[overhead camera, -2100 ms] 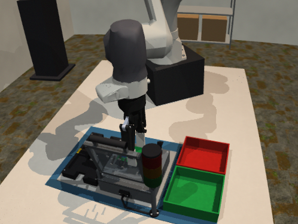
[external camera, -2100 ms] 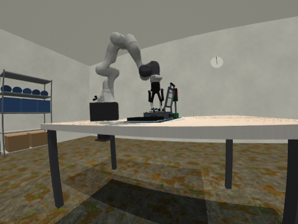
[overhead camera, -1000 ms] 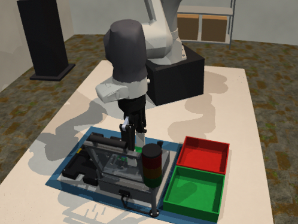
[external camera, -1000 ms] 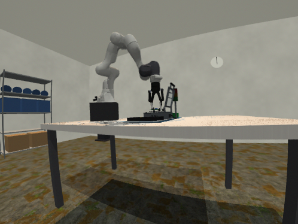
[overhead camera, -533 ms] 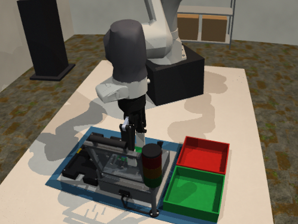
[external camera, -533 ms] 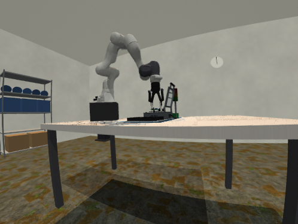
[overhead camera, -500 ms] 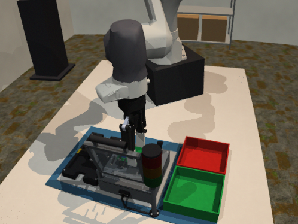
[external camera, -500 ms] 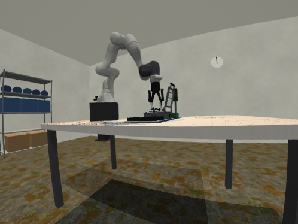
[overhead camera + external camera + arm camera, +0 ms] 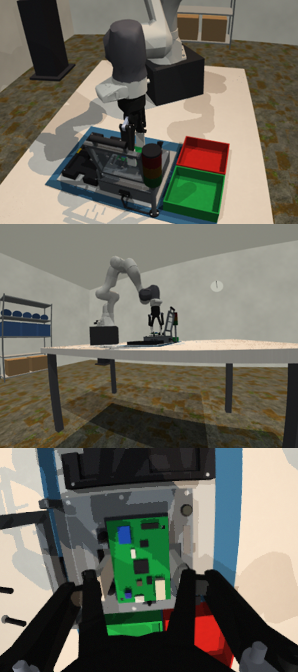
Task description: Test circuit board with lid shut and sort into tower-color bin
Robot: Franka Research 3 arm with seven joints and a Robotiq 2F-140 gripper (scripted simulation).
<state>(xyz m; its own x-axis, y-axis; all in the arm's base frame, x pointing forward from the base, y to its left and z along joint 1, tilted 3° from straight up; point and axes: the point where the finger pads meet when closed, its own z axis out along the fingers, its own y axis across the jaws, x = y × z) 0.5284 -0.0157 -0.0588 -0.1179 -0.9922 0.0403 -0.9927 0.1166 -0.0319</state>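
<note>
My hand is 2 cm above the green circuit board. Also, from my hand: green bin (7 cm ahead, 19 cm to the left, 9 cm below); then tester plate (1 cm ahead, 1 cm to the left, 4 cm below); then clear lid (12 cm ahead, 2 cm to the right, 8 cm above).
</note>
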